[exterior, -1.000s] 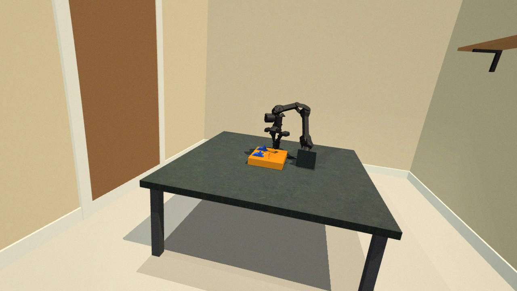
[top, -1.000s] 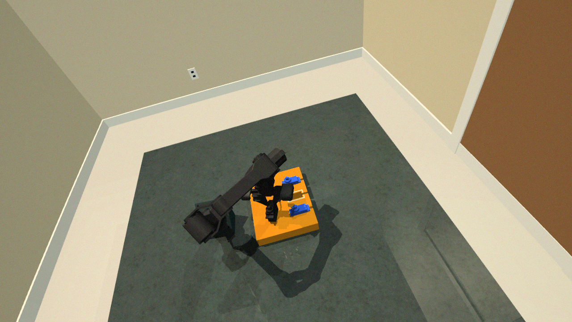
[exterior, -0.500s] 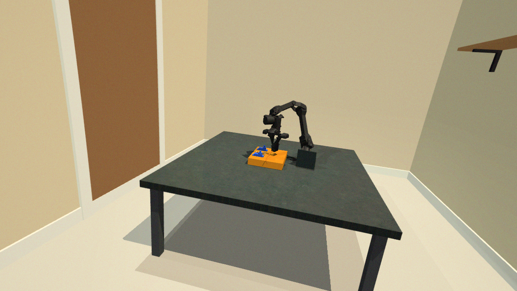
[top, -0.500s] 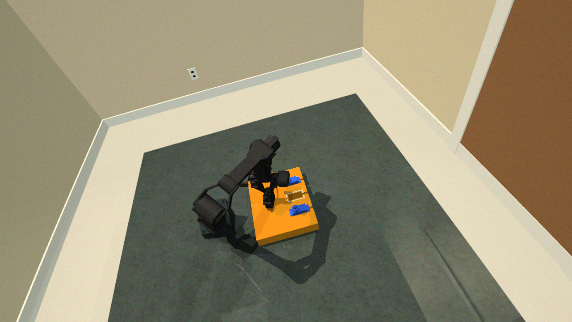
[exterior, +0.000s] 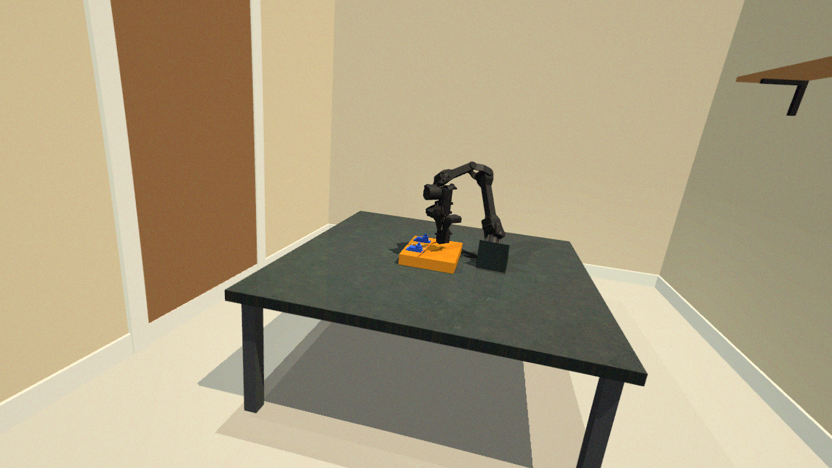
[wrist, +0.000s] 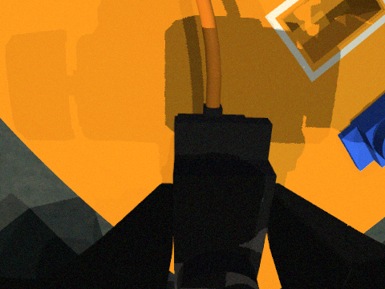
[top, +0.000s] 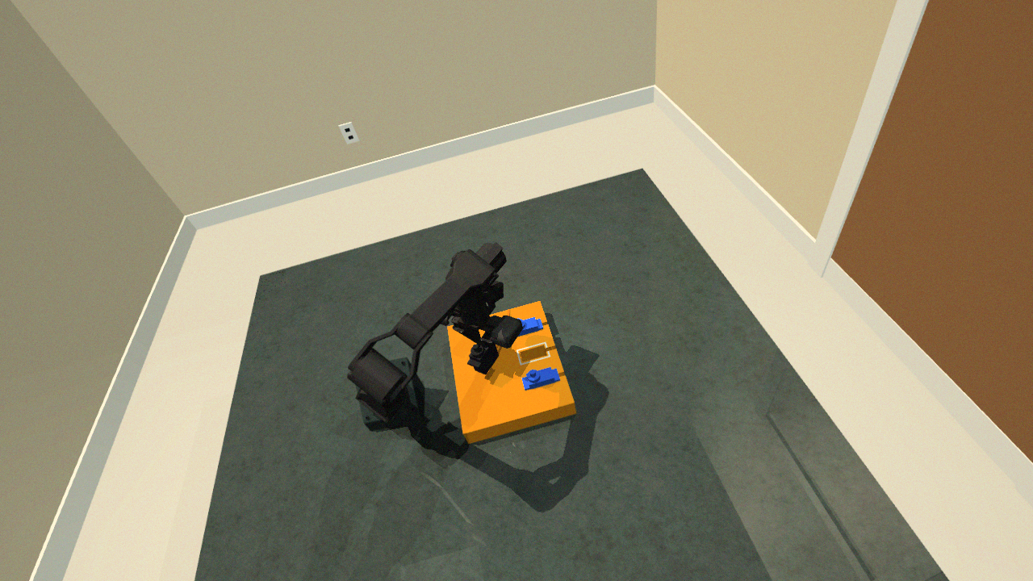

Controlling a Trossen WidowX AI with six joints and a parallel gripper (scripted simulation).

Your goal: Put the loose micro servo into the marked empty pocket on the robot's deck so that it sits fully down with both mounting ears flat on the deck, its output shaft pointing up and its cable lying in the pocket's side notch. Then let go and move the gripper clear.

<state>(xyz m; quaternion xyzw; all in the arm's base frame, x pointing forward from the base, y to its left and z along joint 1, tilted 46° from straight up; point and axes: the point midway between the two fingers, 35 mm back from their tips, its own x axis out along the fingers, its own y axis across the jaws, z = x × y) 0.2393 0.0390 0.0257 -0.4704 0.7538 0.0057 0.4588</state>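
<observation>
The orange deck lies 10 mm behind my gripper tip and 100 mm below it.
</observation>
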